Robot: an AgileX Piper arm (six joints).
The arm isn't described. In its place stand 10 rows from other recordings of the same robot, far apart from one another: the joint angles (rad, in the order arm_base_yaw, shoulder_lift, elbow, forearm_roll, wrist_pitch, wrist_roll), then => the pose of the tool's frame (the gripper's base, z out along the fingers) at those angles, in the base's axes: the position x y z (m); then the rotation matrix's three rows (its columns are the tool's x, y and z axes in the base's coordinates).
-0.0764, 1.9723, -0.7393, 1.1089, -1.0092, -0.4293 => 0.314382 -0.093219 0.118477; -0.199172 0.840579 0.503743; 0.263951 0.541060 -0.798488; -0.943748 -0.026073 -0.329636
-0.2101, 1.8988, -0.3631, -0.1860, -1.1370, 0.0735 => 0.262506 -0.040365 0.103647; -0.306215 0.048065 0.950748; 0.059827 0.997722 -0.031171; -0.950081 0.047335 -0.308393
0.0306, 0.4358, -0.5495, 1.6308, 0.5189, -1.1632 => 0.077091 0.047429 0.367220; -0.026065 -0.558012 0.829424; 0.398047 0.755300 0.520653; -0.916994 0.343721 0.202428
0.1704, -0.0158, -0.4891, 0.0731, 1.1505, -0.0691 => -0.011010 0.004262 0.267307; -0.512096 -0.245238 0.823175; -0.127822 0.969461 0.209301; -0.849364 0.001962 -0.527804
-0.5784, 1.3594, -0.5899, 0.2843, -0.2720, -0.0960 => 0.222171 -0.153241 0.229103; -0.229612 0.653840 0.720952; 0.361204 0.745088 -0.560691; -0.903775 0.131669 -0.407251
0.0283, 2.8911, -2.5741, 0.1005, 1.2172, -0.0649 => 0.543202 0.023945 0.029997; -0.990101 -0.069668 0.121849; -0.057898 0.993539 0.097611; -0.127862 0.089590 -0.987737
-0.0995, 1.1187, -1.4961, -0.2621, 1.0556, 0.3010 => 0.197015 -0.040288 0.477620; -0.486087 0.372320 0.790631; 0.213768 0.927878 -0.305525; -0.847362 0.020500 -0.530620
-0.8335, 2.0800, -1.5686, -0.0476, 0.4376, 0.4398 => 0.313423 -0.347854 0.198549; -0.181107 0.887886 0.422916; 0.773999 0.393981 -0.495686; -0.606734 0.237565 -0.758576
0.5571, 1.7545, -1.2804, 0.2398, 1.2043, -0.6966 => 0.268690 0.191144 0.230613; -0.402183 -0.906849 -0.125996; -0.907898 0.377257 0.182751; -0.118195 0.187891 -0.975052
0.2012, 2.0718, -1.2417, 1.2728, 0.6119, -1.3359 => 0.395213 0.131605 0.137036; -0.729053 -0.576345 0.369200; -0.254253 0.728851 0.635714; -0.635482 0.369599 -0.677908
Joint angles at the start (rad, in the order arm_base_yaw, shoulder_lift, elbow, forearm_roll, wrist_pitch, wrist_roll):
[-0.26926, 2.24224, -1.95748, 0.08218, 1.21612, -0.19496]
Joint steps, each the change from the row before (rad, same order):
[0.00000, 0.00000, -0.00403, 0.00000, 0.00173, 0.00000]
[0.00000, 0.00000, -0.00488, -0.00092, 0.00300, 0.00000]
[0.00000, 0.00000, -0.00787, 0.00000, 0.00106, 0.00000]
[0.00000, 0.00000, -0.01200, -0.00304, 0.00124, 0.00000]
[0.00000, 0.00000, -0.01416, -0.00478, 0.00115, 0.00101]
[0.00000, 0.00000, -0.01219, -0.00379, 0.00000, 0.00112]
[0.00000, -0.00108, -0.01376, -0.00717, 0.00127, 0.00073]
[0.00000, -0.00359, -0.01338, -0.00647, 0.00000, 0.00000]
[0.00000, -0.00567, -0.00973, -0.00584, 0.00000, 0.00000]
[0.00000, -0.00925, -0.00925, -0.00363, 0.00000, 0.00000]
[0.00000, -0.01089, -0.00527, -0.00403, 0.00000, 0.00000]
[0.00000, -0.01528, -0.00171, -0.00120, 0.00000, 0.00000]
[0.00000, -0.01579, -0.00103, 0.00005, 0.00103, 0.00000]
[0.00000, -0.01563, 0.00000, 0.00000, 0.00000, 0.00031]
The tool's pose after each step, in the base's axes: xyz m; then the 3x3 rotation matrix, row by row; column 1 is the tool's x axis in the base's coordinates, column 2 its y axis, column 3 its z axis. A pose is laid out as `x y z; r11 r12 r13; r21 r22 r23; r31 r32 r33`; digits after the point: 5 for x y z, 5 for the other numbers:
0.45562 -0.11846 0.20386; -0.98041 0.09215 0.17410; 0.09914 0.99456 0.03186; -0.17022 0.04850 -0.98421
0.45589 -0.11861 0.20510; -0.98017 0.09166 0.17566; 0.09851 0.99466 0.03063; -0.17191 0.04732 -0.98397
0.45666 -0.11882 0.20718; -0.97903 0.09127 0.18212; 0.09811 0.99476 0.02887; -0.17853 0.04614 -0.98285
0.45777 -0.11939 0.21034; -0.97733 0.09023 0.19152; 0.09645 0.99506 0.02336; -0.18846 0.04130 -0.98121
0.45903 -0.12016 0.21408; -0.97513 0.08994 0.20257; 0.09506 0.99535 0.01569; -0.20021 0.03456 -0.97914
0.46017 -0.12081 0.21734; -0.97287 0.09013 0.21308; 0.09422 0.99551 0.00910; -0.21130 0.02893 -0.97699
0.46113 -0.12171 0.22151; -0.97047 0.08952 0.22400; 0.09166 0.99579 -0.00086; -0.22314 0.01969 -0.97459
0.46187 -0.12249 0.22683; -0.96716 0.08854 0.23826; 0.08844 0.99602 -0.01110; -0.23829 0.01033 -0.97114
0.46202 -0.12304 0.23218; -0.96395 0.08786 0.25116; 0.08549 0.99613 -0.02036; -0.25198 0.00185 -0.96773
0.46171 -0.12328 0.23913; -0.95958 0.08757 0.26746; 0.08300 0.99615 -0.02839; -0.26891 -0.00505 -0.96315
0.46078 -0.12338 0.24577; -0.95560 0.08742 0.28141; 0.08047 0.99610 -0.03617; -0.28347 -0.01192 -0.95891
0.45902 -0.12300 0.25351; -0.95092 0.08759 0.29677; 0.07876 0.99603 -0.04158; -0.29923 -0.01617 -0.95404
0.45696 -0.12243 0.26126; -0.94625 0.08781 0.31127; 0.07745 0.99596 -0.04552; -0.31401 -0.01897 -0.94923
0.45482 -0.12184 0.26864; -0.94139 0.08841 0.32554; 0.07642 0.99585 -0.04946; -0.32856 -0.02168 -0.94423

